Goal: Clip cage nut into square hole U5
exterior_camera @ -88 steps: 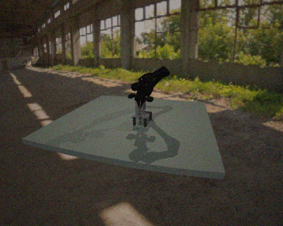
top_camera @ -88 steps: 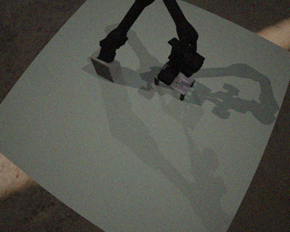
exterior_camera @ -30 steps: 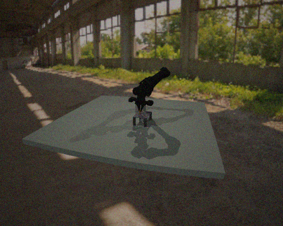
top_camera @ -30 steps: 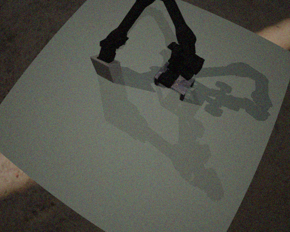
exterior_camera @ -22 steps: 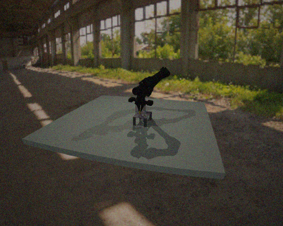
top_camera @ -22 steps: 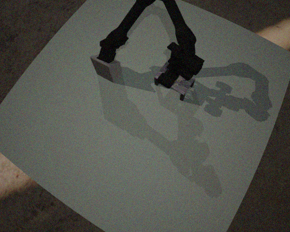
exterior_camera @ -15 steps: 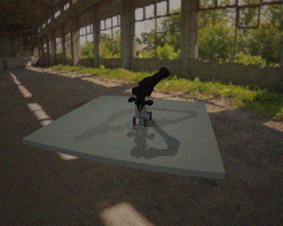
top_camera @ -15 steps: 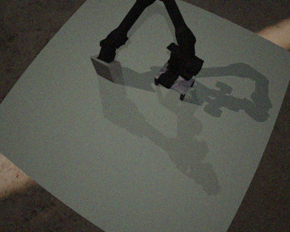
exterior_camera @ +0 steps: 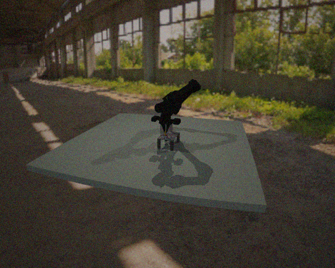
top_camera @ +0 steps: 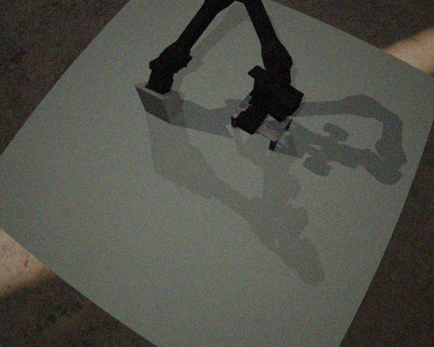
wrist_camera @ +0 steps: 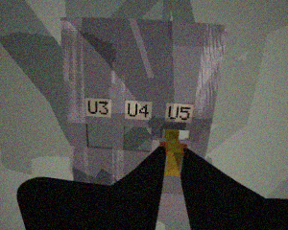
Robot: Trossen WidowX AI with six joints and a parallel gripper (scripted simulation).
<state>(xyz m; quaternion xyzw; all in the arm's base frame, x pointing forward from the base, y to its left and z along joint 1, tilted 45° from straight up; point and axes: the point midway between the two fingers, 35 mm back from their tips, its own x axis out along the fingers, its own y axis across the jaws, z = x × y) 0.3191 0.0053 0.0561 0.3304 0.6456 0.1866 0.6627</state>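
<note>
The cage nut is 10 mm below my gripper tip.
</note>
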